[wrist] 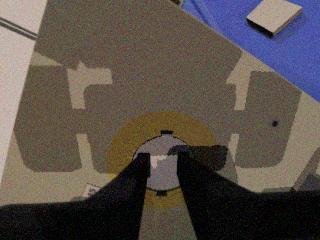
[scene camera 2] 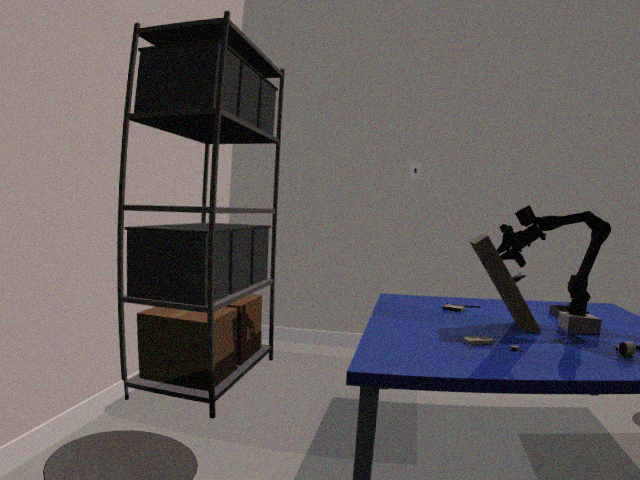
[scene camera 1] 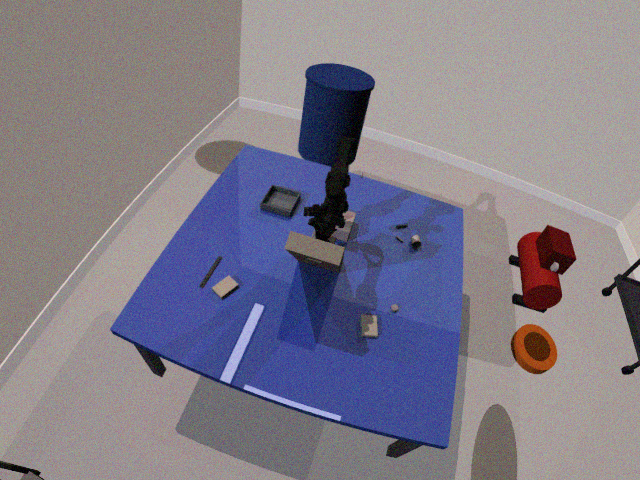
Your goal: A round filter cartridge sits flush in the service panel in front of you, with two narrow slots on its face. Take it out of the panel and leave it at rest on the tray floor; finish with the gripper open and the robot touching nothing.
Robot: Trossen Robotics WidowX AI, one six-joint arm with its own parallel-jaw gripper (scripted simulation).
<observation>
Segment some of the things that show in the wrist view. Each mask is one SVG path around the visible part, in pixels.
My gripper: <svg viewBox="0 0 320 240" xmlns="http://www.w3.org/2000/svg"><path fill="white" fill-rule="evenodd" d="M147 153L140 153L115 178L86 200L60 203L18 203L0 207L0 240L138 240L147 186ZM178 152L178 180L197 240L320 240L320 190L262 193L249 191L215 173L185 153Z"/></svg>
A round grey filter cartridge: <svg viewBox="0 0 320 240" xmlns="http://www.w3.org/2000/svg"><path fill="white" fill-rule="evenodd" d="M170 130L161 130L161 136L147 140L134 153L133 160L140 153L147 153L146 187L165 190L179 187L177 175L178 152L183 152L194 159L189 145L185 141L172 136Z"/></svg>
</observation>
